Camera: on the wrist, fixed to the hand. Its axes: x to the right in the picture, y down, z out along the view.
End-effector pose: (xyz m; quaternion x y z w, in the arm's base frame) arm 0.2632 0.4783 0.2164 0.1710 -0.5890 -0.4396 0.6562
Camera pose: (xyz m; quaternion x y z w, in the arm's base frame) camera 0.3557 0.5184 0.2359 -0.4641 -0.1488 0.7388 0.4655
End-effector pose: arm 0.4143 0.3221 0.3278 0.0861 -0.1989 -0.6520 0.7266
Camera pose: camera 0.5052 0.3485 0.2882 -0.0484 -0.0869 0.7569 0.6460
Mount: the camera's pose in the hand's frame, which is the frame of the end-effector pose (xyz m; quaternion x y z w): -0.0265 0.0714 -0.0688 -0.1164 -0.0989 -0.9882 0.0110
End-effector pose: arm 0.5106 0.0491 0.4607 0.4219 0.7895 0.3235 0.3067
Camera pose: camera 0.5040 0.0399 0.5627 -0.7792 0.3576 -0.2493 0.4502
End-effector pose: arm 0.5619 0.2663 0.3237 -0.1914 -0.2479 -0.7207 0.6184
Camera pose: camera 0.6387 0.2385 0.2616 -0.0996 0.1691 0.6290 0.7522
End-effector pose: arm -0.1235 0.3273 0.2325 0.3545 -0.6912 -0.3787 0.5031
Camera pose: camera -0.0585 0.3719 0.2983 -0.5909 -0.3370 0.6169 0.3958
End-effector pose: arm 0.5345 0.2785 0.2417 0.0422 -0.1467 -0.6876 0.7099
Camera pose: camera 0.6213 0.2986 0.1908 0.0052 -0.0499 0.7303 0.6813
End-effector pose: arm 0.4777 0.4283 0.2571 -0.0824 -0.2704 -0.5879 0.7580
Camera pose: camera 0.5617 0.4413 0.1996 -0.1199 0.0909 0.7788 0.6089
